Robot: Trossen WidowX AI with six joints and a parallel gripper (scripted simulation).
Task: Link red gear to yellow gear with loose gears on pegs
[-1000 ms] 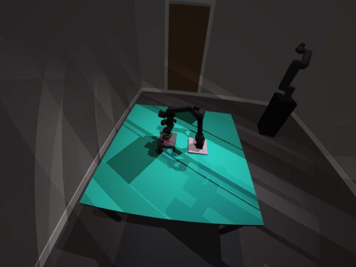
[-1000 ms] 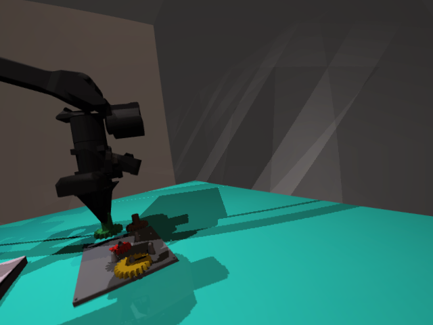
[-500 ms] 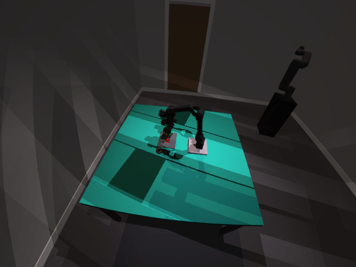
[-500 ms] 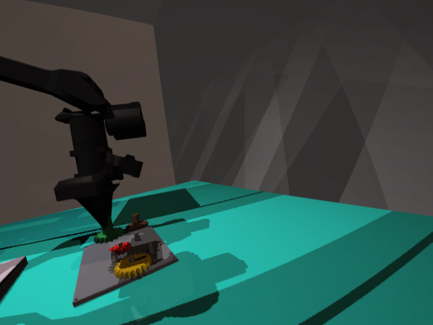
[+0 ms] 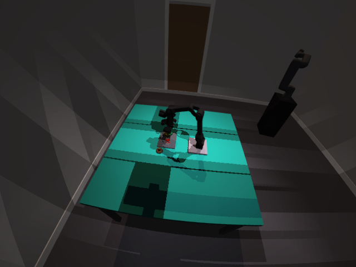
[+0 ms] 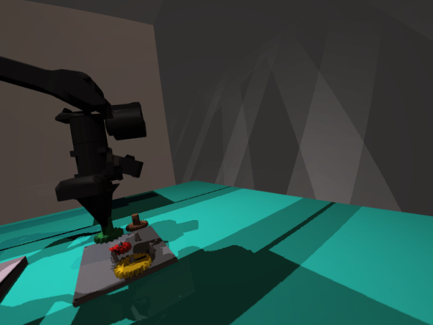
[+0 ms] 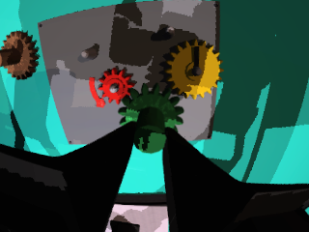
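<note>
Right now my gripper tip is 1 cm short of the red gear, 4 cm to the right of it and 7 cm above it. From my gripper tip the other things lie so: yellow gear: 4 cm ahead, 4 cm to the right, 7 cm below; then brown gear: 4 cm ahead, 19 cm to the left, 7 cm below; then green gear: 1 cm below.
</note>
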